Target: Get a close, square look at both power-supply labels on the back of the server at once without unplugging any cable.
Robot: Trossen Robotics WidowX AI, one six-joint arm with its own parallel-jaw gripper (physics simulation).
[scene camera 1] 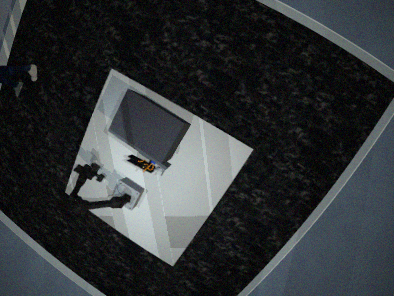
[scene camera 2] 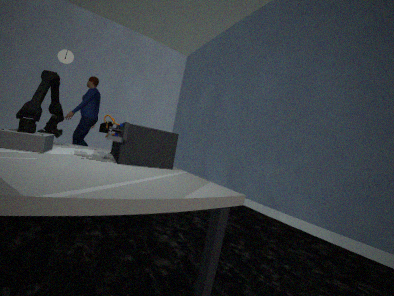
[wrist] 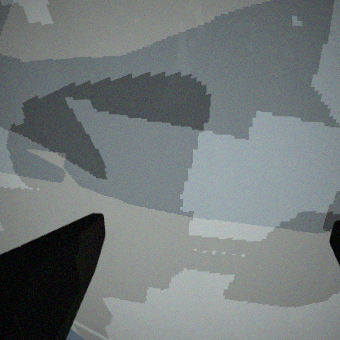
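Pixels of known places: gripper, fingertip midpoint: [wrist: 219, 228]; arm's base, origin of the base link: [scene camera 1: 127, 197] [scene camera 2: 26, 132].
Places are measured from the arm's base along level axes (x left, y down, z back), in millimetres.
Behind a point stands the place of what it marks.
The server is a dark grey box [scene camera 1: 150, 125] @[y -135, x -43, z -655 mm] [scene camera 2: 151, 146] @[y -35, x -221, z -602 mm] on the white table [scene camera 1: 187, 195] @[y 82, x -441, z -221 mm] [scene camera 2: 125, 186] @[y 82, x -590, z -365 mm]. Its back, with orange cables [scene camera 1: 146, 165] @[y -118, x -106, z -391 mm] [scene camera 2: 109, 117] @[y -156, x -121, z -371 mm], black connectors [scene camera 1: 134, 160] @[y -68, x 11, z -361 mm] [scene camera 2: 104, 127] @[y -92, x -138, z -354 mm] and a small blue part, faces the arm's side. Neither power-supply label can be made out in the scene views, and the server does not show in the wrist view. My gripper [scene camera 1: 100, 172] @[y 70, x 385, z -26 mm] [scene camera 2: 52, 134] [wrist: 219, 228] @[y 70, x 385, z -26 mm] is open and empty, pointing down over the table beside the arm's base, apart from the server and cables. The wrist view shows the tabletop with overlapping shadows between and beyond the fingers.
The arm's base stands on a grey block [scene camera 1: 135, 186] @[y 42, x -19, z -104 mm] [scene camera 2: 30, 142] @[y 40, x -84, z -39 mm] near the table's edge, facing the cabled back. A person in blue [scene camera 2: 89, 109] stands beyond the table in scene camera 2; a leg [scene camera 1: 15, 73] shows at scene camera 1's left edge.
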